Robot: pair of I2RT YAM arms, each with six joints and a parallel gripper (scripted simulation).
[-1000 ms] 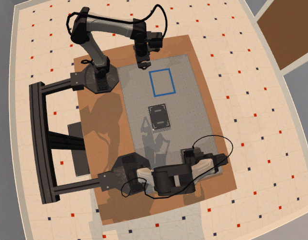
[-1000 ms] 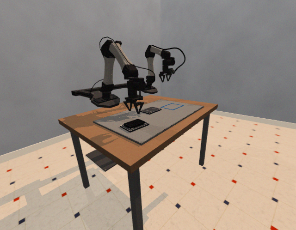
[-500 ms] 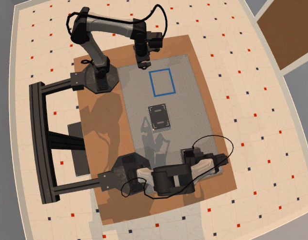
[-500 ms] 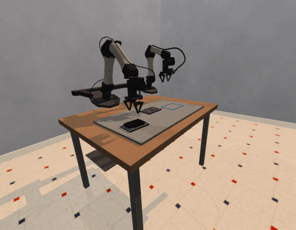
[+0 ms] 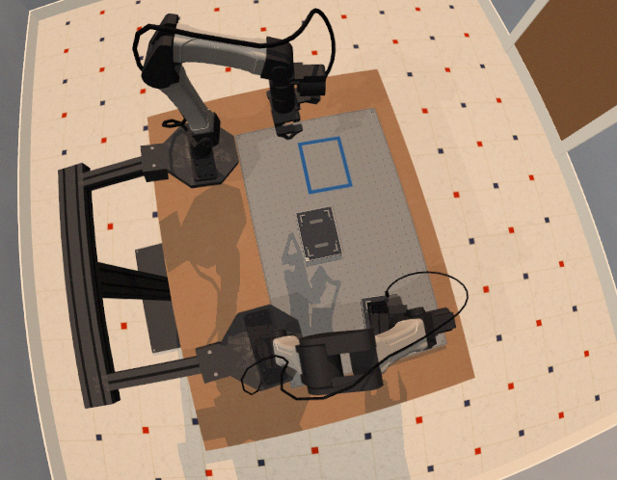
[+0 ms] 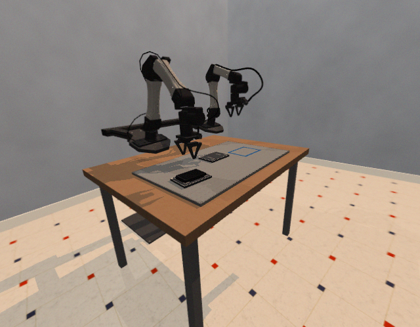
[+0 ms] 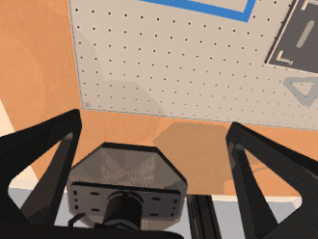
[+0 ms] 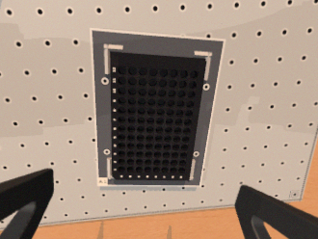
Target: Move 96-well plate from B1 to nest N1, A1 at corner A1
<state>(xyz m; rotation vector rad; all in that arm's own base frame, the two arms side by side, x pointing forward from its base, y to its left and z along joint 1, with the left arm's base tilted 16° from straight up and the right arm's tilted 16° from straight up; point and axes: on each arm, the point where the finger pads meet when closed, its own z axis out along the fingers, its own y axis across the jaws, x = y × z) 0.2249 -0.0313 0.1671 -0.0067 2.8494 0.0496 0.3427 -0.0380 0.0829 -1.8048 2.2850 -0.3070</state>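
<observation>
My right gripper is now 10 mm short of the black 96-well plate and 100 mm above it. The rest, counted from my right hand: dark nest (80 mm behind, 330 mm to the left, 120 mm below); nest N1 (10 mm ahead, 120 mm below); A1 label (60 mm behind, 60 mm to the right, 110 mm below).
</observation>
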